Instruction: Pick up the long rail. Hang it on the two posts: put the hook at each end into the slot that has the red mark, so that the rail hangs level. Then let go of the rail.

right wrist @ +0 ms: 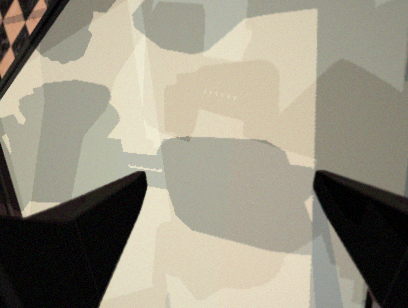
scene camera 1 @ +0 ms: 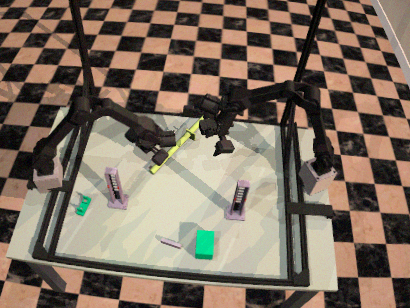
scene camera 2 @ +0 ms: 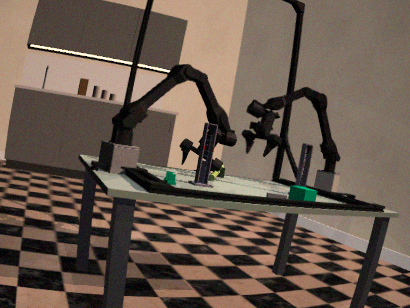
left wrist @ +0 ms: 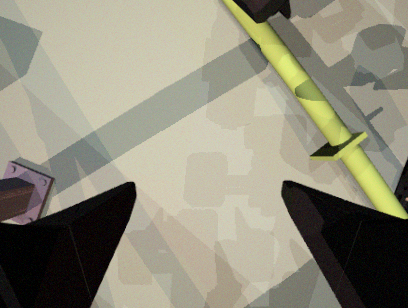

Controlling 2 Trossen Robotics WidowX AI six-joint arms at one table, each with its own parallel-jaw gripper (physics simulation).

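Where they show: left gripper, fingertip midpoint: (scene camera 1: 210,146) (scene camera 2: 255,155) (left wrist: 209,188); right gripper, fingertip midpoint: (right wrist: 228,178) (scene camera 2: 191,170); left arm's base, link origin: (scene camera 1: 320,167) (scene camera 2: 328,172); right arm's base, link origin: (scene camera 1: 45,168) (scene camera 2: 120,144).
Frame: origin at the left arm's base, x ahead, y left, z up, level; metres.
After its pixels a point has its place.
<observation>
The long yellow-green rail (scene camera 1: 175,150) {y -0.339, x 0.476, z -0.086 m} (scene camera 2: 218,173) {y -0.343, x 0.466, z -0.086 m} (left wrist: 320,107) {y -0.372, x 0.433, z -0.077 m} lies diagonally on the table; its far end is hidden behind the left arm in scene camera 1. A purple post (scene camera 1: 114,187) {y -0.218, x 0.763, z -0.025 m} (scene camera 2: 206,155) stands at the left, another post (scene camera 1: 241,197) {y -0.002, x 0.352, z -0.006 m} (scene camera 2: 304,167) {y 0.000, x 0.350, z 0.008 m} at the right, both upright with small red marks. My left gripper (scene camera 1: 214,139) (scene camera 2: 258,150) {y -0.234, x 0.374, z 0.020 m} (left wrist: 209,188) {y -0.234, x 0.374, z 0.020 m} is open and empty above the table, beside the rail's far part. My right gripper (scene camera 1: 168,149) (right wrist: 228,178) {y -0.396, x 0.586, z -0.090 m} is open and empty near the rail's near part. No rail shows in the right wrist view.
A green block (scene camera 1: 205,244) {y 0.096, x 0.533, z -0.060 m} (scene camera 2: 303,193) {y 0.107, x 0.574, z -0.075 m} and a small pale bar (scene camera 1: 170,242) {y 0.032, x 0.639, z -0.091 m} (scene camera 2: 276,195) {y 0.035, x 0.644, z -0.096 m} lie near the front edge. A small green bracket (scene camera 1: 84,205) {y -0.229, x 0.893, z -0.100 m} (scene camera 2: 170,177) {y -0.209, x 0.918, z -0.089 m} lies left of the left post. Black frame bars border the work area.
</observation>
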